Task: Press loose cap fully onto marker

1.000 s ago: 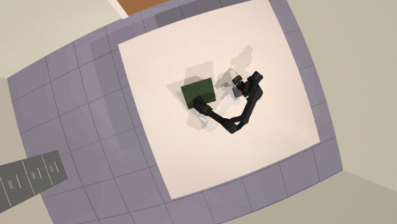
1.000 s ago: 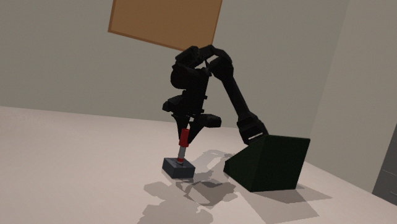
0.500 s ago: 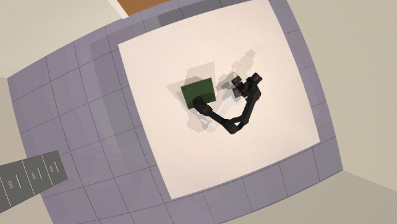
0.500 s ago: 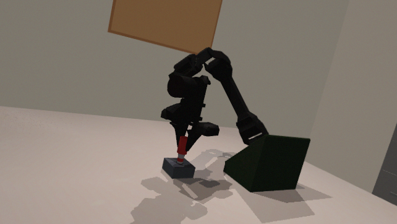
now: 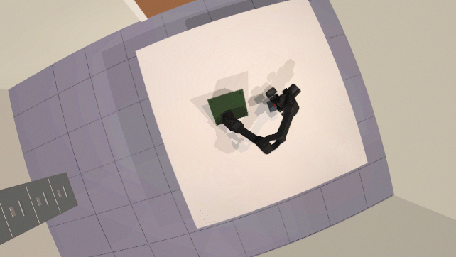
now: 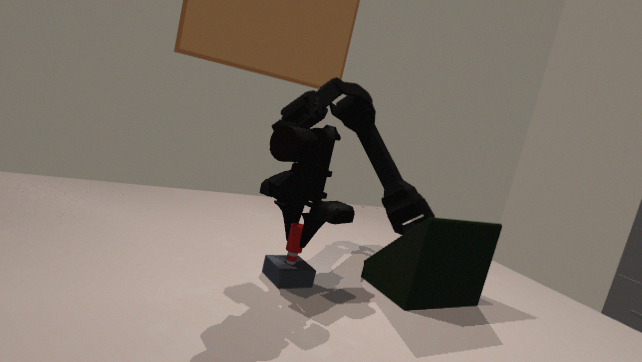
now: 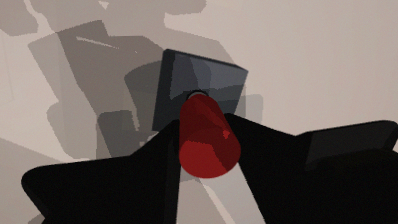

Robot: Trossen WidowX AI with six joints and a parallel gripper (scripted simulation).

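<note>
Now: the red cap 10 mm above my gripper tip.
</note>
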